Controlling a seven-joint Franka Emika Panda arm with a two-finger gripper.
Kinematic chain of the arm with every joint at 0, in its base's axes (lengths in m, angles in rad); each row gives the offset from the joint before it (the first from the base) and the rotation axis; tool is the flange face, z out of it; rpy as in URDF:
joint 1: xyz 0 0 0.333 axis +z
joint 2: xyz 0 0 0 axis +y
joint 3: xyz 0 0 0.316 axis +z
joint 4: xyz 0.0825 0 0 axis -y
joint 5: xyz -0.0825 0 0.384 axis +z
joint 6: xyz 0 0 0 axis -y
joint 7: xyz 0.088 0 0 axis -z
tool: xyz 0 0 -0.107 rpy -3.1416 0 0
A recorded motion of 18 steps. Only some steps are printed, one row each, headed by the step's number.
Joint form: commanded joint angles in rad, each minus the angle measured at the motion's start. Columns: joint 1, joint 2, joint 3, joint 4, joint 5, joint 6, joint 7.
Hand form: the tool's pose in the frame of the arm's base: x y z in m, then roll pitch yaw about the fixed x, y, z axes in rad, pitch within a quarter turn. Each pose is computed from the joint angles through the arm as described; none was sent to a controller.
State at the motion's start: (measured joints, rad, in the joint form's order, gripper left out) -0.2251 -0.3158 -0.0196 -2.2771 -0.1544 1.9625 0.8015
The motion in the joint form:
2: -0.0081 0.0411 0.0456 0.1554 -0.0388 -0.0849 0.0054
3: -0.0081 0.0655 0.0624 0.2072 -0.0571 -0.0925 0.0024
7: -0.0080 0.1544 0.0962 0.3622 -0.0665 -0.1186 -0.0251
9: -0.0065 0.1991 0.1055 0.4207 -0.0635 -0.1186 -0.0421
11: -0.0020 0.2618 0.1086 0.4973 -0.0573 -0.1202 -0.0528
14: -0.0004 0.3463 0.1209 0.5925 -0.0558 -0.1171 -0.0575
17: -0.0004 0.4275 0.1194 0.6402 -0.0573 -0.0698 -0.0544
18: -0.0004 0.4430 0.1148 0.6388 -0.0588 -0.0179 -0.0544
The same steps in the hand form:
2: 0.4643 -0.1114 0.5313 3.0252 -0.1561 -0.9501
3: 0.4763 -0.1065 0.5443 3.0220 -0.1849 -0.9268
7: 0.5123 -0.0960 0.5727 3.0345 -0.2201 -0.8713
9: 0.5287 -0.0928 0.5777 3.0439 -0.2255 -0.8460
11: 0.5502 -0.0922 0.5809 3.0586 -0.2269 -0.8321
14: 0.5787 -0.0897 0.5799 3.0742 -0.2314 -0.8167
17: 0.6052 -0.0950 0.5596 3.0901 -0.2365 -0.8155
18: 0.6129 -0.0979 0.5547 3.1135 -0.2619 -0.8154

